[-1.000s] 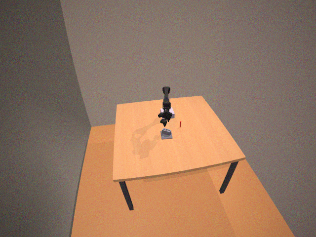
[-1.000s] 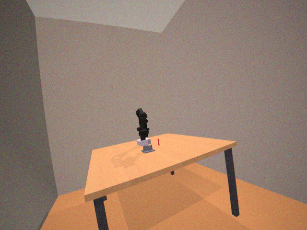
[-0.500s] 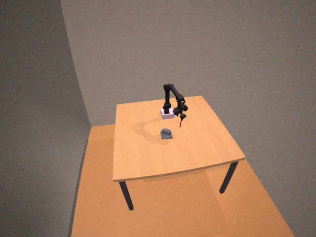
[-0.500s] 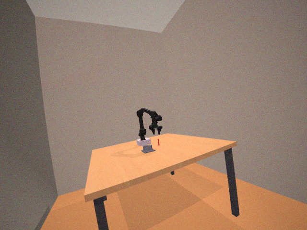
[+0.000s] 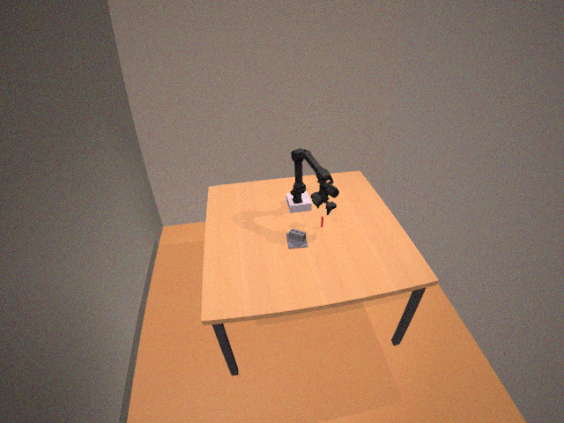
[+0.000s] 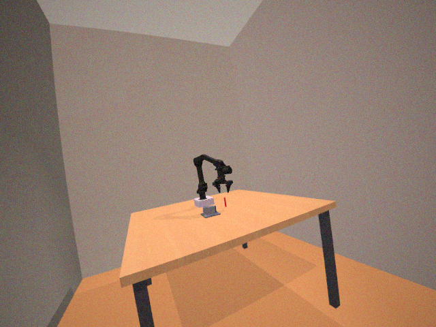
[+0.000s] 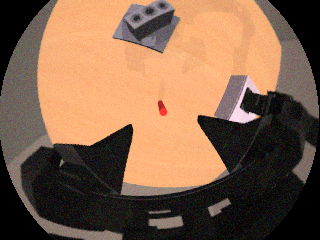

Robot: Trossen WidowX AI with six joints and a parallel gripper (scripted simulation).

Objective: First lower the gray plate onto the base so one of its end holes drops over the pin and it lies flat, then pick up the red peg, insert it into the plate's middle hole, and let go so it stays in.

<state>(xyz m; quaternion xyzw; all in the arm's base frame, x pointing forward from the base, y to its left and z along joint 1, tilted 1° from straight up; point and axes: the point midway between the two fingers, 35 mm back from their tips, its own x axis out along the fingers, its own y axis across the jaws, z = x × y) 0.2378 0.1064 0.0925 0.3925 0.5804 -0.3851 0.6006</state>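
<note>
Right now my gripper tip is 190 mm to the left of the gray plate, 80 mm short of it and 70 mm above it. Also, from my gripper tip: base: 180 mm to the right, 110 mm below, 100 mm ahead.
</note>
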